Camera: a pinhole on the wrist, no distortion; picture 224 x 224 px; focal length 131.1 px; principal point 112.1 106.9 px. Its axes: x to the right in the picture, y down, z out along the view. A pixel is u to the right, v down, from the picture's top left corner.
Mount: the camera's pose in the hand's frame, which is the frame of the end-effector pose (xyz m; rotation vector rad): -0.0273 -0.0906 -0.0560 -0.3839 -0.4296 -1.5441
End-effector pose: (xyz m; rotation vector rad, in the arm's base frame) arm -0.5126 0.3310 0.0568 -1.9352 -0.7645 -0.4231
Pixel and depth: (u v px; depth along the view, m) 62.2 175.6 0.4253
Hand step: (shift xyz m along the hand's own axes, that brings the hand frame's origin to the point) 0.1880 0.2598 0.2401
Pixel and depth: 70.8 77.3 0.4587
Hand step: -0.1395 0.2625 0.2676
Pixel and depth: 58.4 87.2 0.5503
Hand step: -0.1194 0.3781 0.3077
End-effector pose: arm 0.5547 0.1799 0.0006 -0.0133 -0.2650 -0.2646
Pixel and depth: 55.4 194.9 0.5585
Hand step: 0.3381 0.3944 0.3210
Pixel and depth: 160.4 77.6 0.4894
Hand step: -0.1521 -0.0044 0.4548
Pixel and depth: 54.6 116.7 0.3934
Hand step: -0.0044 0.2540 0.2011
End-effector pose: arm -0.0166 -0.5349 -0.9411 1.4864 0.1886 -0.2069
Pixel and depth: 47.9 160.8 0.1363
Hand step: 0.0266 0.0347 0.0310
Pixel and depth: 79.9 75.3 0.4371
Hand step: -0.1414 0.2196 0.2672
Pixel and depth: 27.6 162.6 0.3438
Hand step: 0.1143 0.2716 0.1374
